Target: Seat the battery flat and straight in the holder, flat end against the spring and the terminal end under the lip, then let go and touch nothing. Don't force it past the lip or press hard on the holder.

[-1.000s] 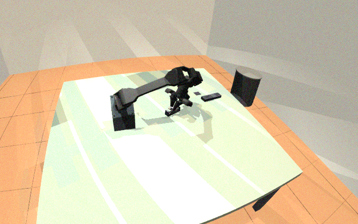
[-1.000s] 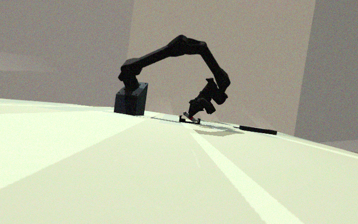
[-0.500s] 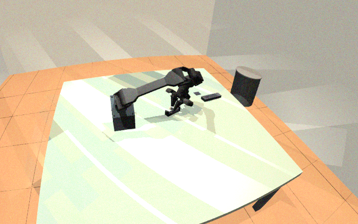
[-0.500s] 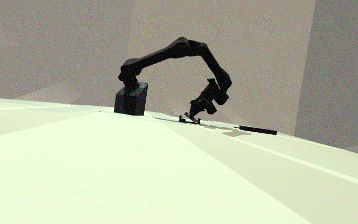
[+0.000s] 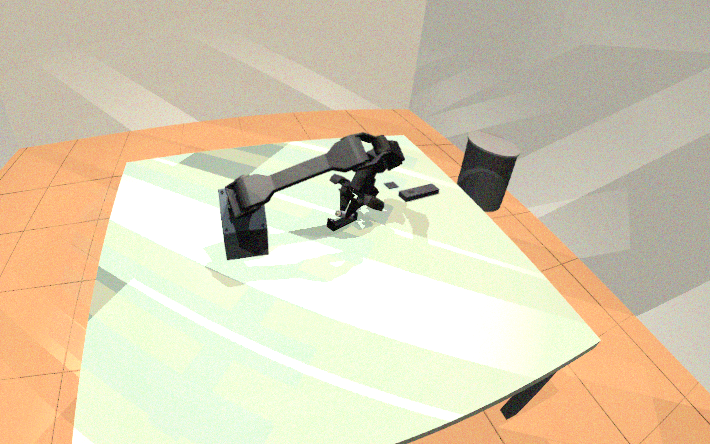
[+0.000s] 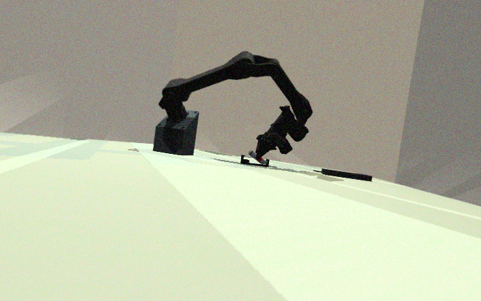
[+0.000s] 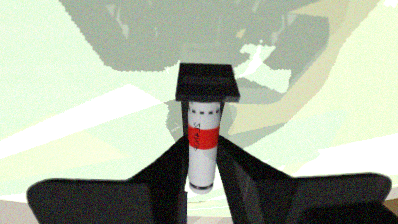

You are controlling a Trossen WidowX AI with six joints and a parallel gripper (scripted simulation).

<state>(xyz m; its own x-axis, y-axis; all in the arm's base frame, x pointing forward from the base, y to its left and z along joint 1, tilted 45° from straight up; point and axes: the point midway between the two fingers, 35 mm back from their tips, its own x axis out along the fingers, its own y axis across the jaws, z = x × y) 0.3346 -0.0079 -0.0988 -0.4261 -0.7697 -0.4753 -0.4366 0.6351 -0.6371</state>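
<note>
Right now my gripper tip is 1 cm below the white battery.
</note>
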